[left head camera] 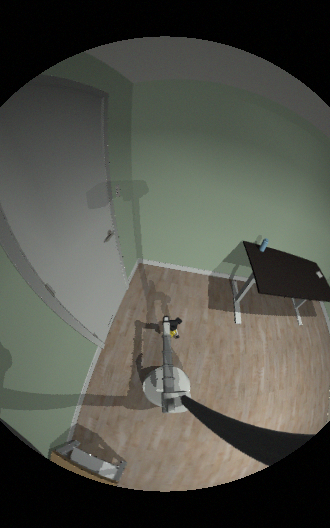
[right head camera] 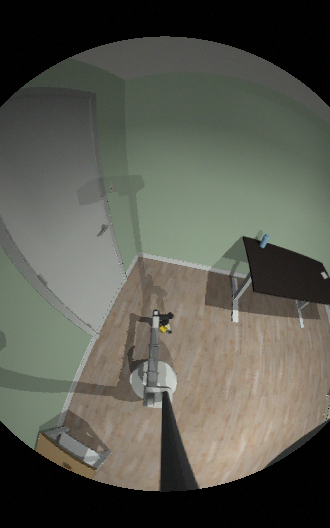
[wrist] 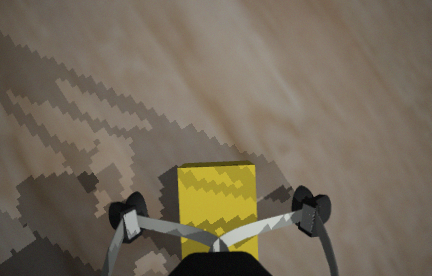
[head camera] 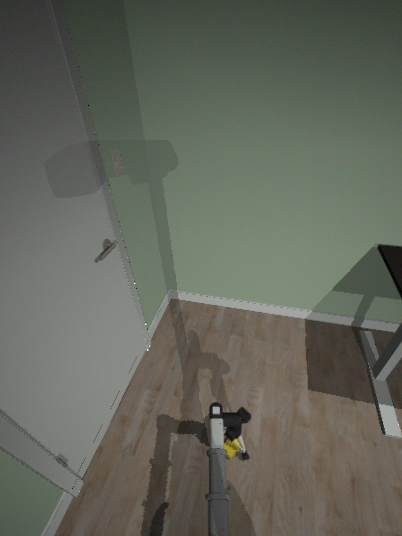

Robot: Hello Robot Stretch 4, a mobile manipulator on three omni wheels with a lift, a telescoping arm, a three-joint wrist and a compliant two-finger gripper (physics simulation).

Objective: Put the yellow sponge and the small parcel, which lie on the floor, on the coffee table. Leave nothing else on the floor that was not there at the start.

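Places are measured from the robot's base along level axes (x back, y down, z right), in millimetres.
Pixels of known places: gripper, fingertip midpoint: (left head camera: 171, 332) (right head camera: 165, 327) (wrist: 219, 205) (head camera: 233, 445).
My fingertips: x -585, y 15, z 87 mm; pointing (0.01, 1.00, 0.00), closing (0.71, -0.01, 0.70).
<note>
Ahead of a thing's pixels: the offset from my fingertips to its top centre. Level surfaces: height alone.
The yellow sponge {dz -8, dx +6, dy -33 mm} (head camera: 231, 449) (left head camera: 173, 333) (right head camera: 163, 329) (wrist: 218, 195) is a rectangular block on the wooden floor, below the wrist. My gripper (wrist: 219, 205) is open, its two dark fingertips apart on either side of the sponge in the wrist view, with a gap on each side. In the head camera view the arm hides part of the gripper and sponge. The exact fingertip height above the floor is hard to tell. No parcel can be made out on the floor. A dark-topped table {dy -708 mm} (left head camera: 285, 275) (right head camera: 285, 272) stands at the right; I cannot tell whether it is the coffee table.
A blue bottle {dz +1058, dx -608, dy -873 mm} (left head camera: 264, 245) (right head camera: 264, 241) and a small white item (left head camera: 319, 274) (right head camera: 324, 275) are on the dark table. A grey door (head camera: 60, 280) is at the left, beside the green wall (head camera: 250, 150). A wood-and-grey unit (left head camera: 85, 467) (right head camera: 65, 457) stands at the lower left.
</note>
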